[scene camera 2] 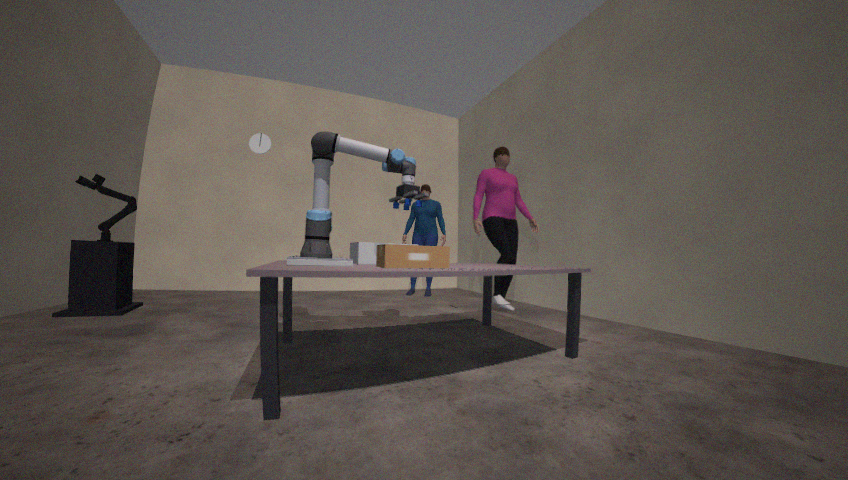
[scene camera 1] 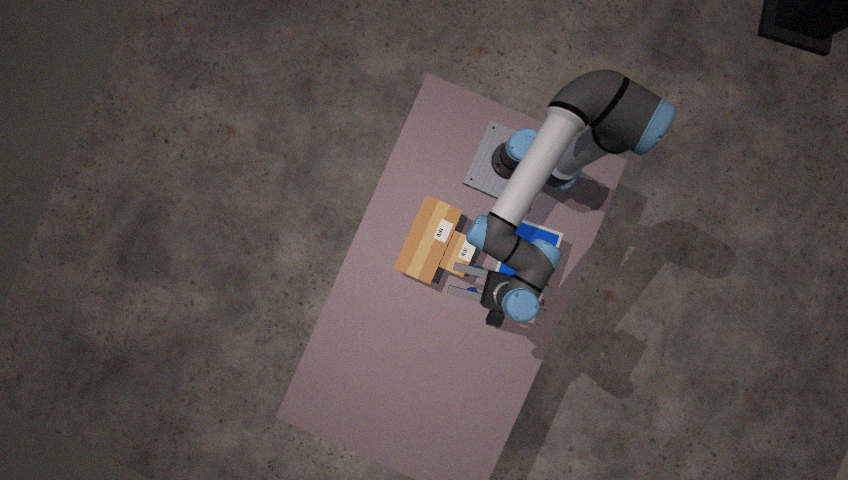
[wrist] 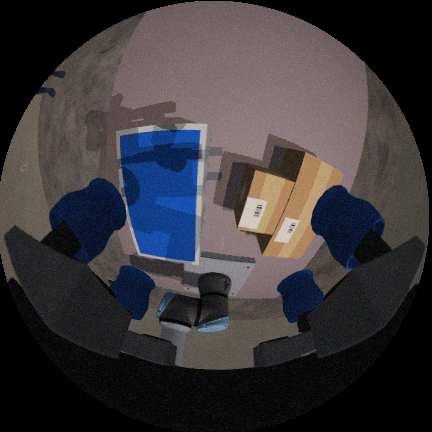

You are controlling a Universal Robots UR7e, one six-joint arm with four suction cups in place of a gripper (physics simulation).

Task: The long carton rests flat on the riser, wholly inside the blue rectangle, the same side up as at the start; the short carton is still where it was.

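Places are measured from the arm's base along level axes (x back, y left, z down), in millimetres.
Where they show: hand, tool point: (scene camera 2: 407,207) (wrist: 218,258); arm's base, link origin: (scene camera 2: 316,257) (scene camera 1: 509,160) (wrist: 213,281).
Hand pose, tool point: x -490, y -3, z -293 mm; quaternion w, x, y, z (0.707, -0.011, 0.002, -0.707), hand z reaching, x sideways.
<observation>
Each offset is from my tool point to the top centre of the thing. Level surfaces: height alone.
The long carton @(dx +96, dy -240, dz +226 mm) (scene camera 1: 423,240) (scene camera 2: 392,256) (wrist: 311,197) is brown with a pale tape strip and a white label on top. It lies flat on the table, close beside the lower, smaller short carton @(dx +73, dy -112, dz +226 mm) (scene camera 1: 453,255) (wrist: 272,197). The pale grey riser @(dx +74, dy +136, dz +206 mm) (scene camera 2: 363,252) (wrist: 202,128) stands apart from both cartons. Its top bears the blue rectangle @(dx +74, dy +136, dz +206 mm) (scene camera 1: 538,233) (wrist: 175,215), with no carton on it. My gripper (scene camera 1: 496,285) (scene camera 2: 407,204) (wrist: 217,257) is open, its blue suction cups holding nothing. It hangs high above the table, over the riser side, and hides part of the riser in the first scene view.
The table @(dz +327 mm) (scene camera 1: 380,368) (scene camera 2: 517,270) (wrist: 240,65) also bears my base plate (scene camera 1: 484,148) (scene camera 2: 319,261) (wrist: 240,272). A person in pink (scene camera 2: 499,193) and a person in blue (scene camera 2: 425,220) stand beyond the table. A black pedestal (scene camera 2: 101,273) with a small arm stands at left.
</observation>
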